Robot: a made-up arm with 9 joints.
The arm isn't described. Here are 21 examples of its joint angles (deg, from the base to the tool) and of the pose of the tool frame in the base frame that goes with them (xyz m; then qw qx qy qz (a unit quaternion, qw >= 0)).
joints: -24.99 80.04 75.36 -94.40 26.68 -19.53 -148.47 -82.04 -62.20
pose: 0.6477 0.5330 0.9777 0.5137 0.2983 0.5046 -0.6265
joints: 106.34 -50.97 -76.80 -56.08 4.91 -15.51 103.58 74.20 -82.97
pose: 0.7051 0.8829 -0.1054 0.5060 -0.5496 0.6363 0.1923
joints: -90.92 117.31 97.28 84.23 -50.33 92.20 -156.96 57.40 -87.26
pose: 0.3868 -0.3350 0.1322 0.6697 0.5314 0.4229 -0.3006
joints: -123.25 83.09 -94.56 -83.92 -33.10 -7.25 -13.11 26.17 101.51
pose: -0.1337 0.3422 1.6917 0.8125 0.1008 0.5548 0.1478
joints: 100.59 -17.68 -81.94 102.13 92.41 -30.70 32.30 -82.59 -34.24
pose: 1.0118 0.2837 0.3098 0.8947 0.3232 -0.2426 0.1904
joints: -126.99 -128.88 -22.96 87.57 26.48 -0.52 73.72 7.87 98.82
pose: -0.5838 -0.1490 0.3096 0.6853 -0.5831 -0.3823 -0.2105
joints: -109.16 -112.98 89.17 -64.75 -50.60 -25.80 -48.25 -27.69 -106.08
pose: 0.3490 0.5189 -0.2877 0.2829 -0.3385 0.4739 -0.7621
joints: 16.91 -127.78 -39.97 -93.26 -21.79 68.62 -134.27 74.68 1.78
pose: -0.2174 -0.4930 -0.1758 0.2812 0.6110 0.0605 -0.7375
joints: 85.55 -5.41 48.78 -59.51 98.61 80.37 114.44 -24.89 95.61
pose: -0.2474 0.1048 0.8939 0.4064 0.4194 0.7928 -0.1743
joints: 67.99 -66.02 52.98 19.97 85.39 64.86 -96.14 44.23 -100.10
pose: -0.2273 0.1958 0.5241 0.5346 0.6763 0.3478 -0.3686
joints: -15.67 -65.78 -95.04 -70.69 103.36 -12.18 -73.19 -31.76 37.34
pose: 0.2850 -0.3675 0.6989 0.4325 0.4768 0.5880 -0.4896
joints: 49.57 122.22 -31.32 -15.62 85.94 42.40 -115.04 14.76 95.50
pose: -0.2736 -0.4448 0.5478 0.1896 -0.6366 0.3746 -0.6469
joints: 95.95 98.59 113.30 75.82 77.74 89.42 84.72 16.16 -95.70
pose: -0.3248 0.3425 0.7637 0.0745 0.2347 -0.8801 -0.4059
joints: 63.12 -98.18 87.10 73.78 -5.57 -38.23 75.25 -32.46 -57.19
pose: -0.0753 0.8615 0.9783 0.8538 0.3660 -0.3671 0.0474
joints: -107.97 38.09 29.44 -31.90 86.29 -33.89 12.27 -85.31 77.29
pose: 0.6471 -0.1125 1.3390 0.4885 0.4731 -0.4585 0.5721
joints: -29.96 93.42 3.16 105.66 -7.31 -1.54 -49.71 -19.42 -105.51
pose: -0.4371 0.4781 0.1460 0.9950 -0.0310 -0.0694 -0.0653
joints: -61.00 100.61 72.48 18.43 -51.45 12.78 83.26 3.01 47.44
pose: -0.4721 0.8911 0.4892 0.5970 -0.4635 0.3383 -0.5607
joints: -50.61 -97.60 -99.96 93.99 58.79 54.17 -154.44 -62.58 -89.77
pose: -0.4249 -0.0667 0.4798 0.5000 -0.6552 -0.3546 0.4415
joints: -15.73 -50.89 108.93 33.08 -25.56 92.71 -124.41 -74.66 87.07
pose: 0.3720 0.4631 0.8961 0.6596 0.4947 0.0074 -0.5658
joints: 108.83 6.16 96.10 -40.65 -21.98 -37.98 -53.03 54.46 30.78
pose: -0.6238 0.7635 0.8336 0.5701 -0.5003 0.5491 0.3509
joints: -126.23 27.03 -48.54 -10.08 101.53 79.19 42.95 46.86 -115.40
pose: 0.0470 0.4571 0.8960 0.1267 0.1608 -0.7491 -0.6300
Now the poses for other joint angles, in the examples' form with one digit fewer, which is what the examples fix.
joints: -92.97 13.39 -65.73 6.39 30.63 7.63 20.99 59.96 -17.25
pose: -0.820 0.001 0.820 0.913 0.002 -0.042 0.406
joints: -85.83 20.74 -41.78 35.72 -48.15 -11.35 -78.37 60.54 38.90
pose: -0.990 0.021 0.430 0.187 0.613 -0.765 0.069
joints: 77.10 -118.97 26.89 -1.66 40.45 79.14 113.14 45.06 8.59
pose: 0.357 0.673 0.289 0.964 0.244 0.100 -0.042
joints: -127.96 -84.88 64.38 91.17 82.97 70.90 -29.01 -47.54 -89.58
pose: 0.564 -0.275 0.586 0.739 -0.117 -0.581 -0.320
